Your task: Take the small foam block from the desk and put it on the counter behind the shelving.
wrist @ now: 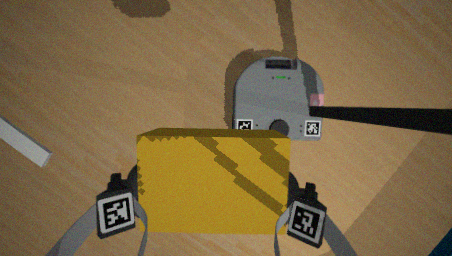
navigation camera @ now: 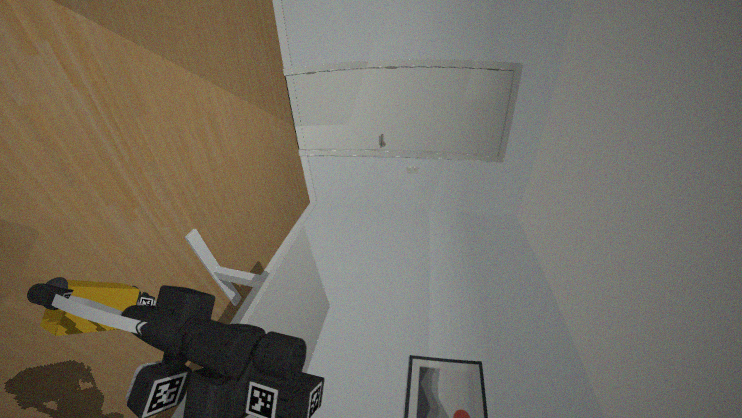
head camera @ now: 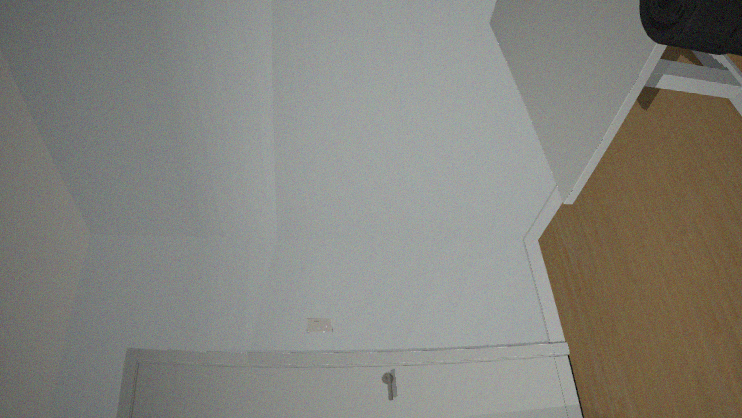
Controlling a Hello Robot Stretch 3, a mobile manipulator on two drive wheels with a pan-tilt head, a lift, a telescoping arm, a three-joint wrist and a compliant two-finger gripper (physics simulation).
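Seen in the pictures: gripper, fingertip midpoint: (wrist: 214, 183) (navigation camera: 91, 293); robot's base, origin of the base link: (wrist: 269, 124).
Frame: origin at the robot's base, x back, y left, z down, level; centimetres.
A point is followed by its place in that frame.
Observation:
The small foam block (navigation camera: 106, 301) @[y -22.4, x 2.4, z -86.0 cm] (wrist: 213, 185) @[y -22.3, x 3.6, z -86.0 cm] is yellow. My gripper (navigation camera: 98, 298) @[y -22.3, x 2.2, z -81.7 cm] (wrist: 214, 183) @[y -22.3, x 2.2, z -81.7 cm] is shut on it, one finger at each side, and holds it above the wooden floor. In the navigation camera view they are at the lower left. The shelving shows as a dark blue corner (wrist: 444, 246) @[y 92.7, x -60.4, z -3.2 cm] at the lower right of the wrist view. A light grey panel (head camera: 576, 98) (navigation camera: 290, 303) with a white edge and white legs stands by the wall; I cannot tell whether it is the desk or the counter.
My grey base (wrist: 272, 95) @[y -3.0, x 12.2, z -16.0 cm] and black mast (wrist: 380, 119) @[y 11.6, x 6.1, z -54.1 cm] show beyond the block. A white bar (wrist: 27, 144) lies at the left of the wrist view. A door (head camera: 285, 386) @[y -190.5, x -139.5, z -137.7 cm] (navigation camera: 415, 106) @[y -163.3, x -159.4, z -122.9 cm] is in the pale wall. A framed picture (navigation camera: 446, 381) @[y -149.7, x 46.0, z -153.6 cm] hangs on the wall.

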